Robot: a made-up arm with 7 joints. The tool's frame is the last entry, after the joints.
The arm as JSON. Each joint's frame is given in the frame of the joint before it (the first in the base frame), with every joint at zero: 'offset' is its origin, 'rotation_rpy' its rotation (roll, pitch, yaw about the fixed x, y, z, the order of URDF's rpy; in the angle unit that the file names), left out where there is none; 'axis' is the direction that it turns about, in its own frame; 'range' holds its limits. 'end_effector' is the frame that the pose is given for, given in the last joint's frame.
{
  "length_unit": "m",
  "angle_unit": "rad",
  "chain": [
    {
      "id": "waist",
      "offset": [
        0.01,
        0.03,
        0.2
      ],
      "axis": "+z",
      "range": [
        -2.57,
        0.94
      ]
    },
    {
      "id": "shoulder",
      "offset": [
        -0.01,
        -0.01,
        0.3
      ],
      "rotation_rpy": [
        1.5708,
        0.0,
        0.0
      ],
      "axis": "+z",
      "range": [
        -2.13,
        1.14
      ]
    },
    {
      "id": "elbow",
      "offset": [
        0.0,
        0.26,
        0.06
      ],
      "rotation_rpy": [
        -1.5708,
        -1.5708,
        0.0
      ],
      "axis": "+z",
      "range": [
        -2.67,
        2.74
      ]
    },
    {
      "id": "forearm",
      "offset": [
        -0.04,
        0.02,
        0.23
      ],
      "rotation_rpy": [
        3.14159,
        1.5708,
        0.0
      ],
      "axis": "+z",
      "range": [
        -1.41,
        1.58
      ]
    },
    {
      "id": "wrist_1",
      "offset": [
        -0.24,
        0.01,
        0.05
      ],
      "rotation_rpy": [
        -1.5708,
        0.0,
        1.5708
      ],
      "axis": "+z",
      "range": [
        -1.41,
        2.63
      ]
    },
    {
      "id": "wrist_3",
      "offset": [
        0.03,
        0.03,
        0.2
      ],
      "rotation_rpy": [
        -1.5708,
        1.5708,
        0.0
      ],
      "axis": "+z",
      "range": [
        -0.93,
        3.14
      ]
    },
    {
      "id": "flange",
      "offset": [
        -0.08,
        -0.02,
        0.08
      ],
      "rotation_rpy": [
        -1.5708,
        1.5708,
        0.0
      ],
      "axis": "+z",
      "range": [
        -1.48,
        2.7
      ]
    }
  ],
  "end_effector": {
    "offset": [
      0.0,
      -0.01,
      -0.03
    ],
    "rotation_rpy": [
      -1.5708,
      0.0,
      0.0
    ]
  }
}
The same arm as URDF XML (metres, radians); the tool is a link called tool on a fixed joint. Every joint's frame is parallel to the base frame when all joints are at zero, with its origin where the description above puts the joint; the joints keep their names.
<robot name="arm">
<joint name="waist" type="revolute"><parent link="base_link"/><child link="link1"/><origin xyz="0.01 0.03 0.2"/><axis xyz="0 0 1"/><limit lower="-2.57" upper="0.94"/></joint>
<joint name="shoulder" type="revolute"><parent link="link1"/><child link="link2"/><origin xyz="-0.01 -0.01 0.3"/><axis xyz="0 -1 0"/><limit lower="-2.13" upper="1.14"/></joint>
<joint name="elbow" type="revolute"><parent link="link2"/><child link="link3"/><origin xyz="0 -0.06 0.26"/><axis xyz="0 0 1"/><limit lower="-2.67" upper="2.74"/></joint>
<joint name="forearm" type="revolute"><parent link="link3"/><child link="link4"/><origin xyz="0.02 0.04 0.23"/><axis xyz="0 1 0"/><limit lower="-1.41" upper="1.58"/></joint>
<joint name="wrist_1" type="revolute"><parent link="link4"/><child link="link5"/><origin xyz="-0.01 0.05 0.24"/><axis xyz="0 0 1"/><limit lower="-1.41" upper="2.63"/></joint>
<joint name="wrist_3" type="revolute"><parent link="link5"/><child link="link6"/><origin xyz="-0.03 -0.03 0.2"/><axis xyz="0 -1 0"/><limit lower="-0.93" upper="3.14"/></joint>
<joint name="flange" type="revolute"><parent link="link6"/><child link="link7"/><origin xyz="-0.02 -0.08 0.08"/><axis xyz="1 0 0"/><limit lower="-1.48" upper="2.7"/></joint>
<joint name="tool_joint" type="fixed"><parent link="link7"/><child link="tool"/><origin xyz="-0.03 0 -0.01" rpy="0 0 1.5708"/></joint>
<link name="base_link"/>
<link name="link1"/>
<link name="link2"/>
<link name="link3"/>
<link name="link4"/>
<link name="link5"/>
<link name="link6"/>
<link name="link7"/>
<link name="tool"/>
</robot>

